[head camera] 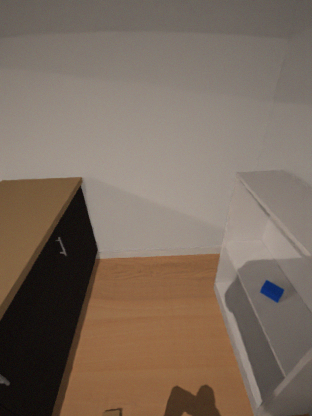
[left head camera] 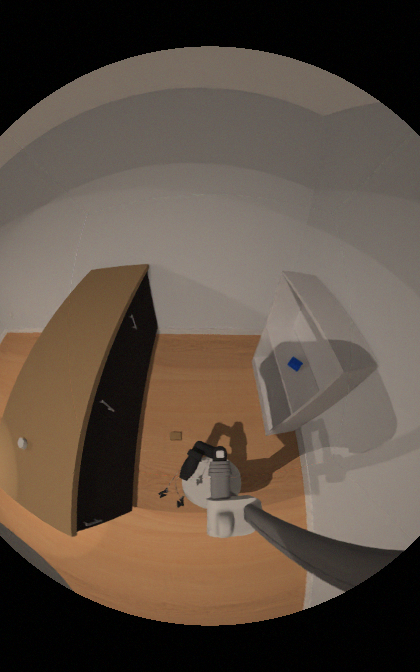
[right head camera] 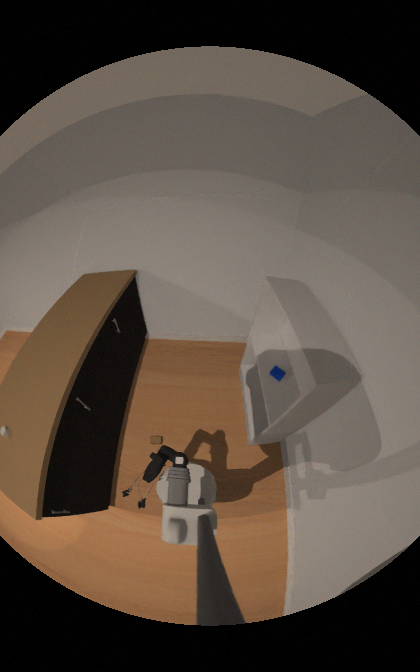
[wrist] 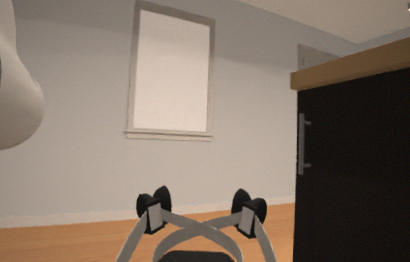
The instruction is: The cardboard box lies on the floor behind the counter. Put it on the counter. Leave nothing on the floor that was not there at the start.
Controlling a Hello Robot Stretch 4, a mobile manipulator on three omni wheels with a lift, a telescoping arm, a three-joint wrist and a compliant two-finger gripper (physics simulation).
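Frame: origin at the robot's base, x back, y right, z up, level; millimetres.
Where they show: gripper, fingertip midpoint: (wrist: 201,202).
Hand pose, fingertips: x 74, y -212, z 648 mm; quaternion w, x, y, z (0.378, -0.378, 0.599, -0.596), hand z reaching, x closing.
After its pixels a point has its place.
The small brown cardboard box (head camera: 113,412) {x -398, y -274, z 22 mm} (left head camera: 176,436) (right head camera: 156,440) lies on the floor between the counter and the shelf unit; in the head camera view part of it shows at the bottom edge. The counter (head camera: 37,205) {x -1129, y -714, z 883 mm} (left head camera: 85,320) (right head camera: 75,320) (wrist: 350,67) {x 134, y -537, z 857 mm} has a tan top and a black side with handles, and stands at the left in the head views. My gripper (left head camera: 171,498) (right head camera: 134,500) (wrist: 201,202) {x 74, y -212, z 648 mm} is open, with nothing between its fingers. It is near the counter's black side, apart from the box, which does not show in the wrist view.
A white shelf unit (head camera: 275,185) {x -998, y 586, z 1033 mm} (left head camera: 325,310) (right head camera: 310,320) stands at the right with a blue block (head camera: 272,291) {x -725, y 572, z 566 mm} (left head camera: 295,364) (right head camera: 277,373) on a shelf. A small white object (left head camera: 22,443) (right head camera: 4,430) stands on the counter top. A wall closes the far end.
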